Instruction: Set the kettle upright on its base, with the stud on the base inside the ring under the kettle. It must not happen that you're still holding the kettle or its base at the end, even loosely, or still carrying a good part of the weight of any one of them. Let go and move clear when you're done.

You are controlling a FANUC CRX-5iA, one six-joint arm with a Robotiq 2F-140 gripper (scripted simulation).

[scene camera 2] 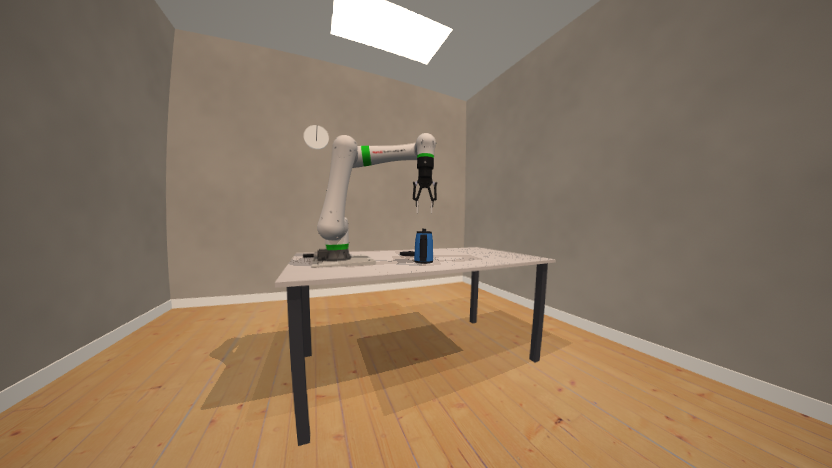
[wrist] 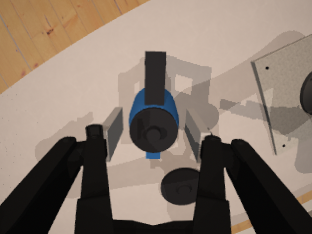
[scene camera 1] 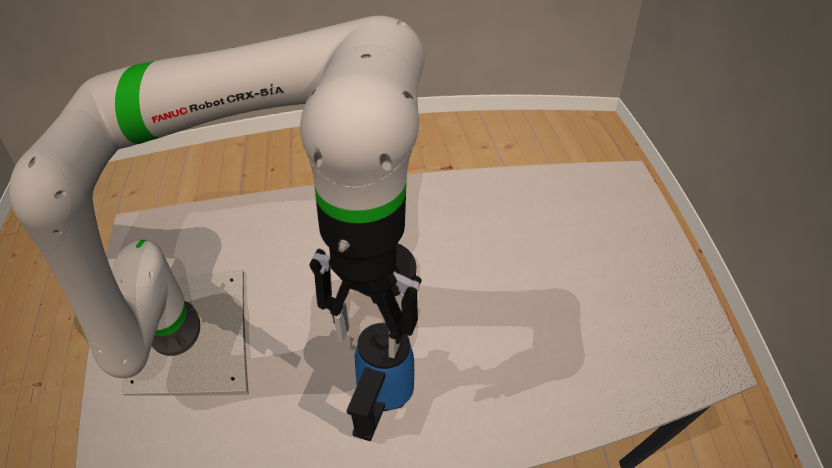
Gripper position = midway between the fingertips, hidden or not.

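My gripper (scene camera 1: 368,342) shows in the wrist view too, my gripper (wrist: 154,119). I also see a blue kettle (scene camera 1: 397,375), and the wrist view shows the blue kettle (wrist: 158,117) as well. A round black base (wrist: 181,181) is there too.
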